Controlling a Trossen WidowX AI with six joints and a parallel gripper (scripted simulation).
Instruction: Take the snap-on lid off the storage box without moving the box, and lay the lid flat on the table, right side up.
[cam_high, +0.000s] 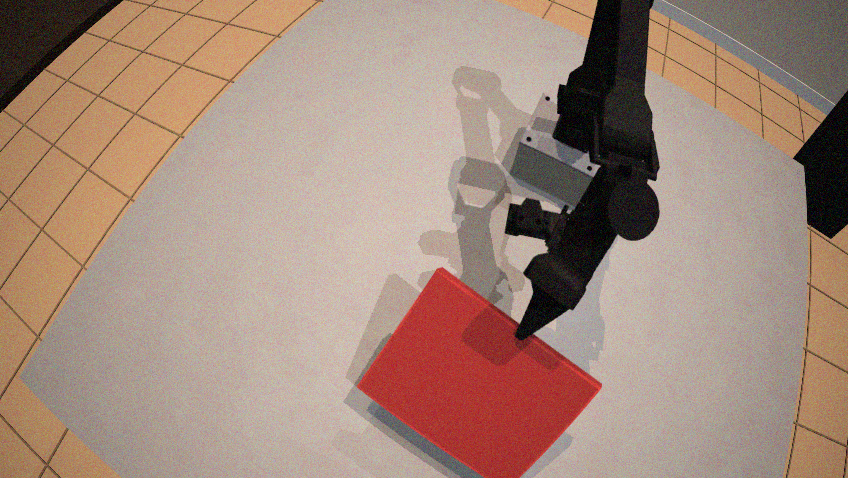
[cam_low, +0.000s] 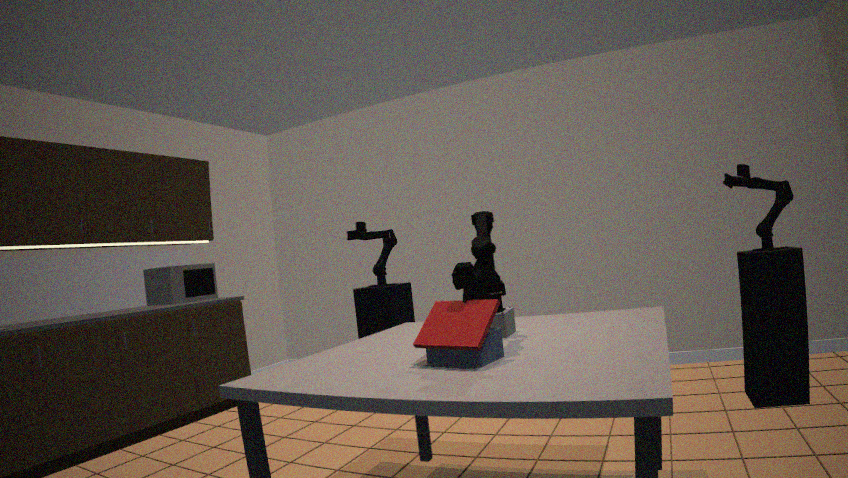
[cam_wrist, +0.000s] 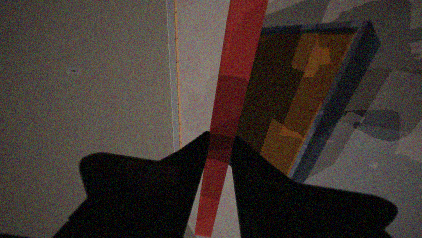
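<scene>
Right now the lid is 60 mm ahead of my gripper tip, 50 mm below it and 10 mm to the right of it. The rest, counted from my gripper tip: storage box: 130 mm below, 30 mm ahead, 10 mm to the right.
</scene>
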